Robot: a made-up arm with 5 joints.
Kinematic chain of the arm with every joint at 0, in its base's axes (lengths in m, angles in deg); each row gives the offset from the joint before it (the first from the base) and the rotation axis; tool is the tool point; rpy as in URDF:
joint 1: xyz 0 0 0.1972 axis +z
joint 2: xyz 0 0 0 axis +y
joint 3: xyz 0.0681 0 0.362 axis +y
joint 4: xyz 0.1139 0 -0.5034 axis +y
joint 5: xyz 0.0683 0 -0.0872 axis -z
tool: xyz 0 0 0 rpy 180 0 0
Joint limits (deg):
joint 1: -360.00..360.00
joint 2: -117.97..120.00
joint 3: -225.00..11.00
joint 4: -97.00..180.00
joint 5: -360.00..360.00
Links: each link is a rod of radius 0.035 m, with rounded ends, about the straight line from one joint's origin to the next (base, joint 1, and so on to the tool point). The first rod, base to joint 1, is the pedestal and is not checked.
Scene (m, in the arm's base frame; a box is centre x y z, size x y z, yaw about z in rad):
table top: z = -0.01
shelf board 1: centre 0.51 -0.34 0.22 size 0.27 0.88 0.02 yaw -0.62
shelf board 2: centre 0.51 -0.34 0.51 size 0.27 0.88 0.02 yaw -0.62
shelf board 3: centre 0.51 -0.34 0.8 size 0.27 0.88 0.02 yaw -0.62
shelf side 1: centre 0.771 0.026 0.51 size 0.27 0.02 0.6 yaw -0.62
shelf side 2: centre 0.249 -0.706 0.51 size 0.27 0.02 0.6 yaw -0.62
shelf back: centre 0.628 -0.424 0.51 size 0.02 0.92 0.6 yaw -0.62
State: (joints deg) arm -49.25 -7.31 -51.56 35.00 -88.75
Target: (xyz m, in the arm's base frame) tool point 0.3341 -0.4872 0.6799
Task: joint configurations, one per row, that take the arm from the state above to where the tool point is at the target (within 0.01 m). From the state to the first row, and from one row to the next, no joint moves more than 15 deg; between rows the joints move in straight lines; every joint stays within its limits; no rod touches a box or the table.
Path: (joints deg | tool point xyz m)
1: -51.97 -19.24 -42.91 39.93 -88.75 | 0.3324 -0.4250 0.3721
2: -54.68 -31.18 -34.25 44.86 -88.75 | 0.2721 -0.3840 0.3788
3: -57.40 -43.11 -25.60 49.79 -88.75 | 0.2185 -0.3417 0.3710
4: -60.11 -55.05 -16.94 54.71 -88.75 | 0.1731 -0.3012 0.3501
5: -61.50 -50.16 -29.26 48.57 -88.75 | 0.1836 -0.3381 0.4611
6: -62.88 -45.27 -41.57 42.42 -88.75 | 0.1867 -0.3645 0.5718
7: -64.26 -40.39 -53.89 36.28 -88.75 | 0.1828 -0.3792 0.6799
8: -59.91 -27.47 -64.06 33.44 -88.75 | 0.2526 -0.4359 0.6890
9: -55.56 -14.56 -74.23 30.61 -88.75 | 0.3341 -0.4872 0.6800

